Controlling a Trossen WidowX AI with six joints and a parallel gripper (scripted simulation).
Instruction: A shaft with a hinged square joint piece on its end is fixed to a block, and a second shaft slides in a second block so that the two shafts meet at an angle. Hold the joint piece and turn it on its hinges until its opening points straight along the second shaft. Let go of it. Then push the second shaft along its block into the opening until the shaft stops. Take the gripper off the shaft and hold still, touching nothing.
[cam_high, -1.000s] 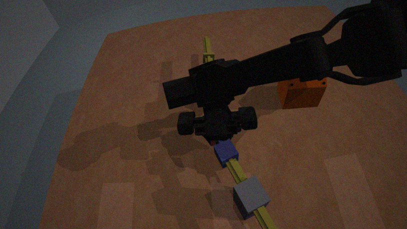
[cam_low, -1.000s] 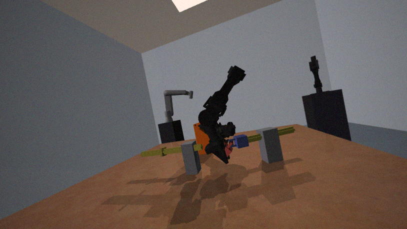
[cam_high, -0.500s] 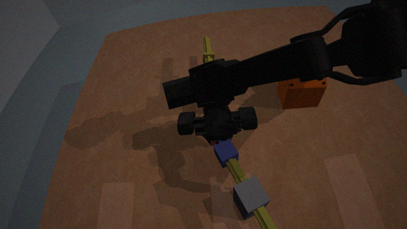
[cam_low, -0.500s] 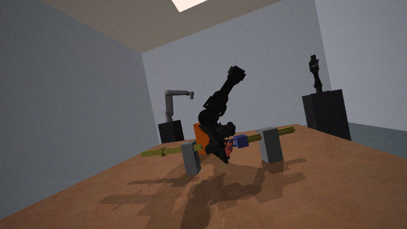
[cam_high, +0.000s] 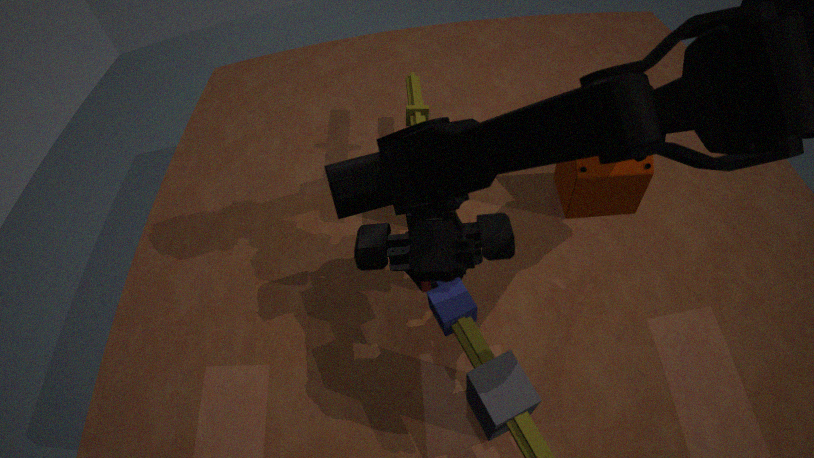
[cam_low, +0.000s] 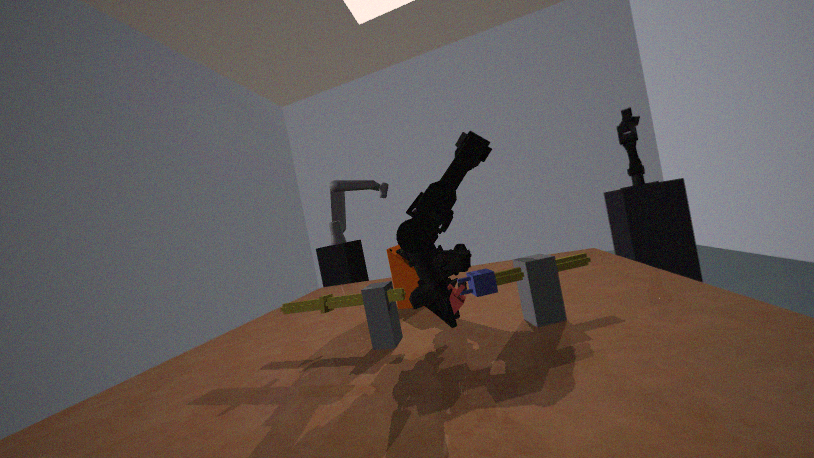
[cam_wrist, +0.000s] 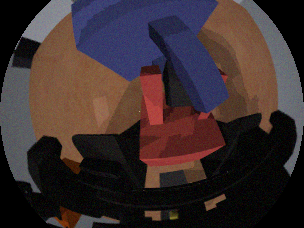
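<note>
My gripper tip is 50 mm below the red joint piece.
</note>
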